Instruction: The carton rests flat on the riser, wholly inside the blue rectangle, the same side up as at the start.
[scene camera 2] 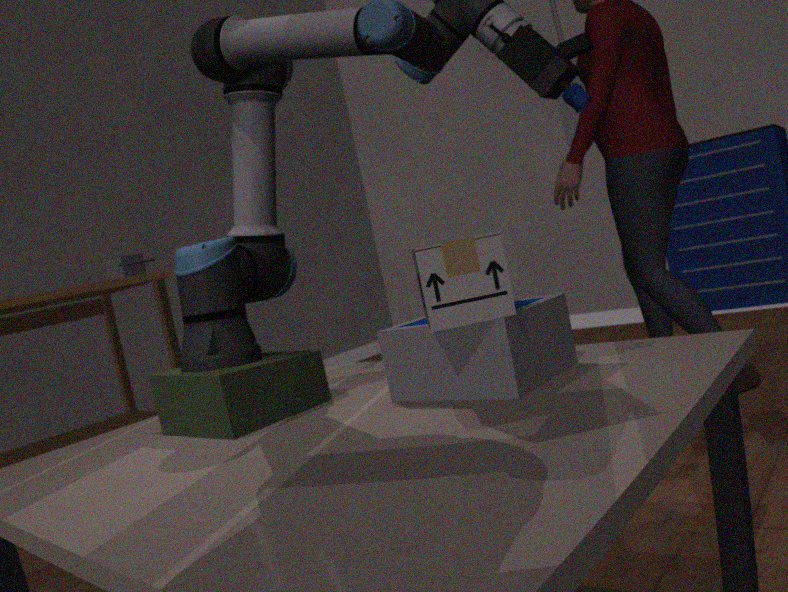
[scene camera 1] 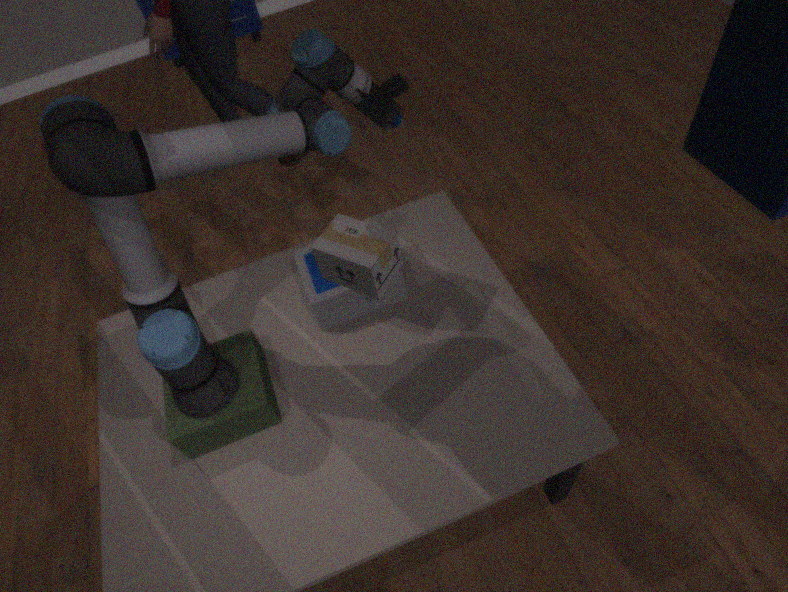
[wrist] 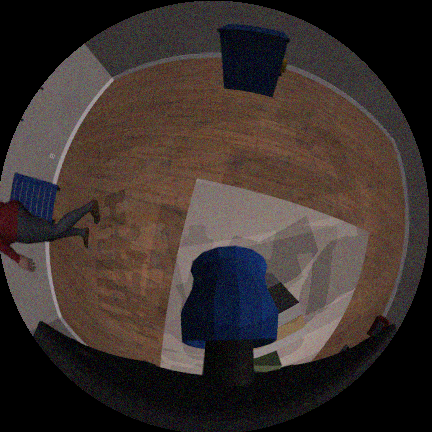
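Where they show: end effector, tool point: (scene camera 2: 584, 104) (scene camera 1: 396, 120) (wrist: 228, 273); arm's base, origin of the base link: (scene camera 2: 222, 364) (scene camera 1: 208, 388).
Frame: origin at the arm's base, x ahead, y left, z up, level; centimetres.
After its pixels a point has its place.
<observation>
The white carton (scene camera 1: 350, 267) {z 10.8, x 42.5, y 3.5 cm} (scene camera 2: 468, 286) {z 6.5, x 51.2, y 1.5 cm} (wrist: 291, 326) {z 13.4, x 49.6, y 4.1 cm} with tan tape stands on the grey riser (scene camera 1: 347, 315) {z -8.5, x 38.2, y 5.8 cm} (scene camera 2: 544, 356) {z -6.9, x 56.6, y 12.1 cm}, its printed arrows pointing up. It is turned relative to the riser, and a lower corner juts out past the riser's front edge. It looks about level; a slight tilt cannot be ruled out. Part of the blue rectangle (scene camera 1: 320, 277) {z 1.2, x 36.4, y 13.7 cm} shows left of the carton in scene camera 1; slivers show on both sides in scene camera 2. My suction gripper (scene camera 1: 398, 119) (scene camera 2: 577, 98) (wrist: 230, 300) is open, with nothing on its blue cup, high above and well away from the carton.
The arm stands on a green base block (scene camera 1: 254, 382) {z -0.2, x 10.2, y -4.6 cm} (scene camera 2: 273, 395) {z -6.2, x 12.6, y -1.6 cm} (wrist: 267, 362) {z -2.2, x 12.1, y -4.8 cm} on the pale table (scene camera 1: 273, 509) {z -10.8, x 1.5, y -29.5 cm} (scene camera 2: 394, 528) {z -10.8, x 58.4, y -38.2 cm}. A person in red (scene camera 2: 627, 82) (wrist: 35, 227) stands beyond the table near the gripper. A blue cabinet (scene camera 2: 732, 216) is behind them.
</observation>
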